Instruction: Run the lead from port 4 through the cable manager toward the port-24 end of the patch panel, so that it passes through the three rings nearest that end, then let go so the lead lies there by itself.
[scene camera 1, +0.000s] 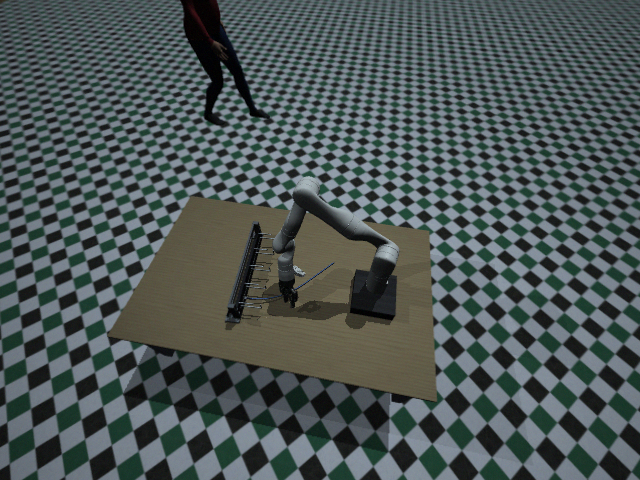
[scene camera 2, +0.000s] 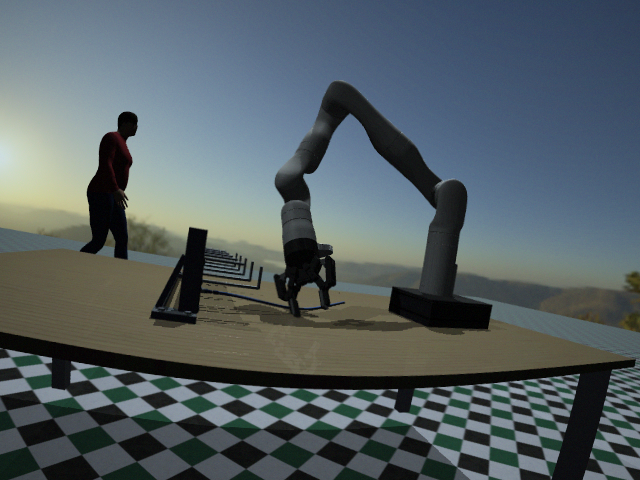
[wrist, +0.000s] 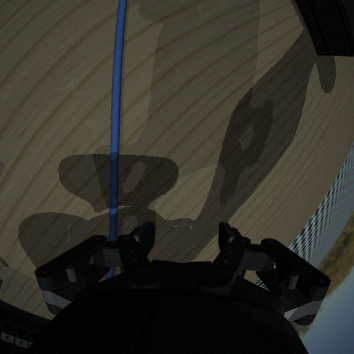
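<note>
The blue lead (scene camera 1: 315, 276) (scene camera 2: 242, 296) (wrist: 116, 100) runs from the near end of the dark patch panel (scene camera 1: 242, 273) (scene camera 2: 195, 273) past the gripper, and its free end points toward the robot base. The cable manager's thin rings (scene camera 1: 261, 267) (scene camera 2: 260, 279) stick out from the panel's front; the lead leaves near the nearest ones, away from the far-end rings. My gripper (scene camera 1: 289, 303) (scene camera 2: 309, 308) (wrist: 186, 232) is low over the table, partly open. In the wrist view the lead passes left of both fingertips, partly hidden behind the left finger's linkage. Nothing shows held.
The black robot base (scene camera 1: 373, 294) (scene camera 2: 439, 308) (wrist: 327, 30) stands to the right on the wooden table (scene camera 1: 330, 351) (scene camera 2: 361, 356). The arm's shadow falls around the lead. A person (scene camera 1: 211, 56) (scene camera 2: 111, 180) stands on the floor beyond the table.
</note>
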